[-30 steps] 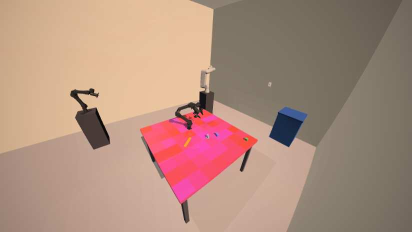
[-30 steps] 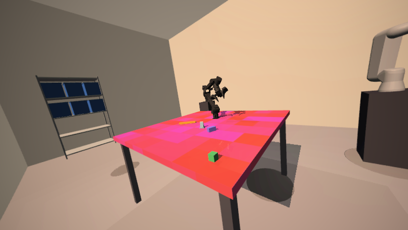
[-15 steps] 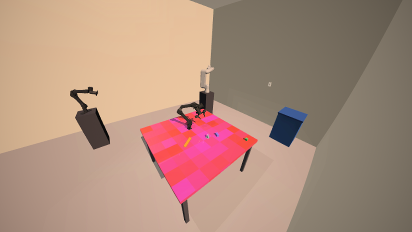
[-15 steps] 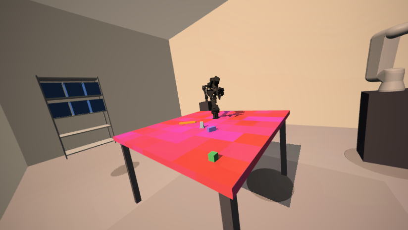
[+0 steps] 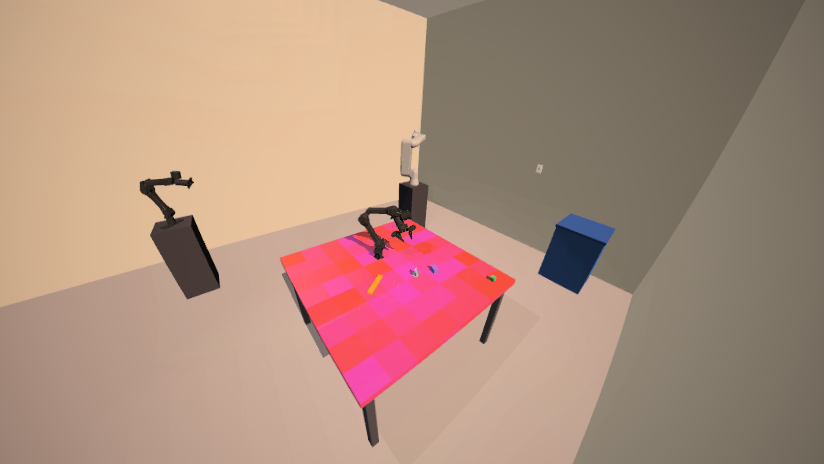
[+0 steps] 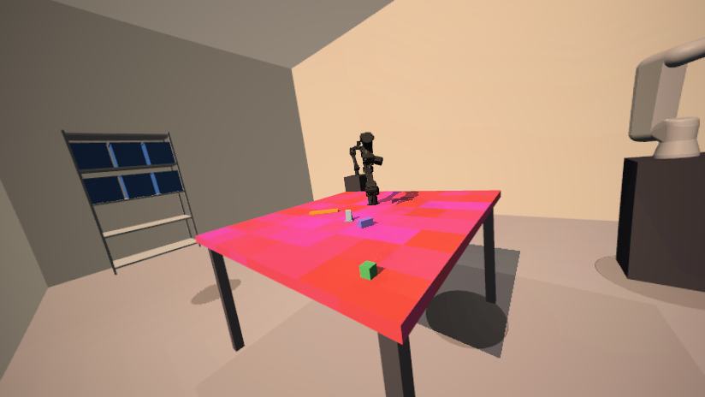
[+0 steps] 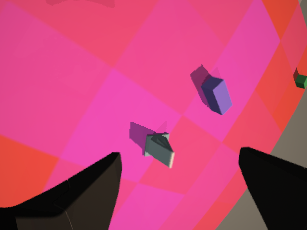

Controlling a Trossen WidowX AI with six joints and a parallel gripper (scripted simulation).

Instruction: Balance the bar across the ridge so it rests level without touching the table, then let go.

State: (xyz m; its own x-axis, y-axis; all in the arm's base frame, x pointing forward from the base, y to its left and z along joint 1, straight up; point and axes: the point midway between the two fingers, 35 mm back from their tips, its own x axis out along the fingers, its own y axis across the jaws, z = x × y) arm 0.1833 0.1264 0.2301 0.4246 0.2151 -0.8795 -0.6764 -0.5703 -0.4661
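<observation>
Now: gripper tip 70 mm short of the orange bar, 330 mm to the left of it and 190 mm above it. Also, from my gripper tip: green cube (540 mm ahead, 370 mm to the left, 180 mm below); then purple block (200 mm ahead, 100 mm to the left, 180 mm below).
</observation>
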